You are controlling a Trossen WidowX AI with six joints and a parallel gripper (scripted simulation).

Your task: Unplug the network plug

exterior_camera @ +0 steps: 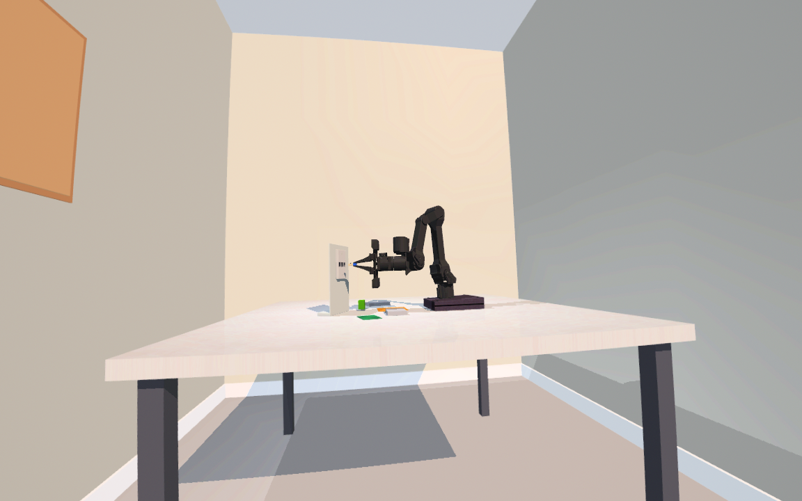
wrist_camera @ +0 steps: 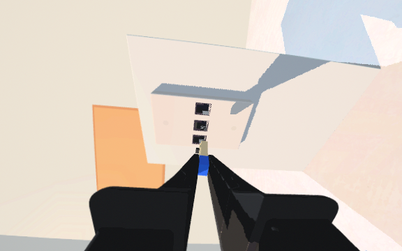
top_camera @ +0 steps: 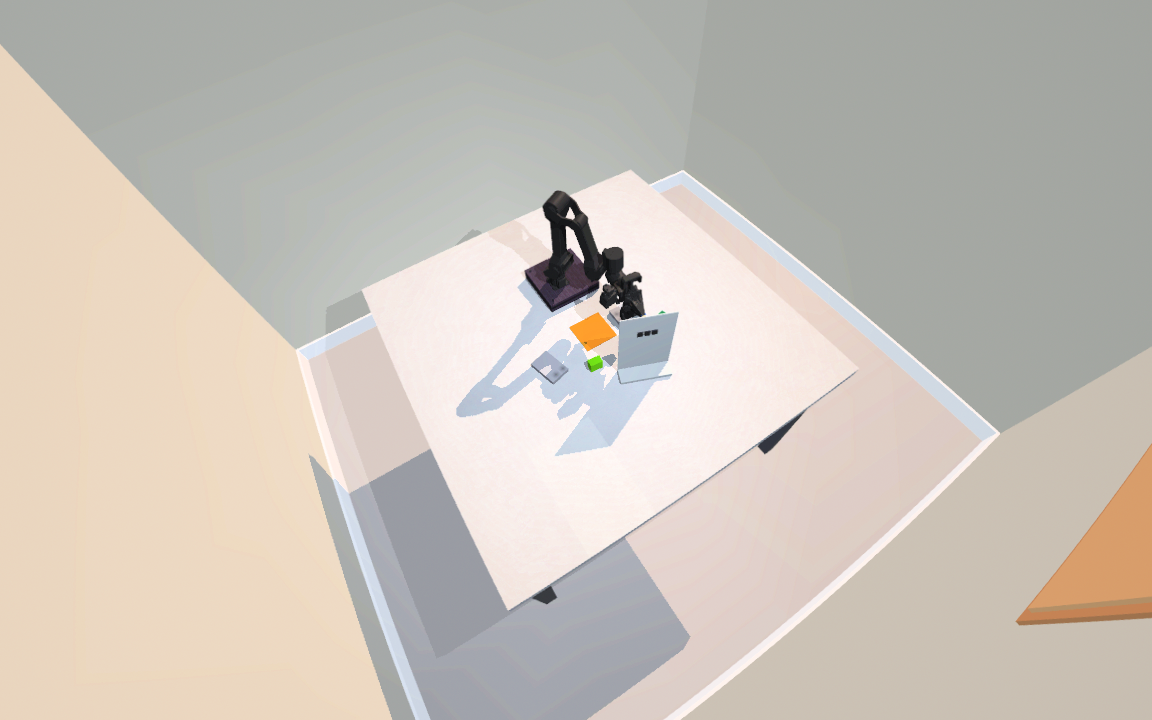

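Now: the orange marked square 150 mm behind my gripper tip, 90 mm to the right of it and 190 mm below it. Also, from my gripper tip: green cube: 30 mm behind, 160 mm to the right, 170 mm below; then upright panel: 60 mm ahead, 30 mm to the right, 70 mm below; then network plug: right at my gripper tip.
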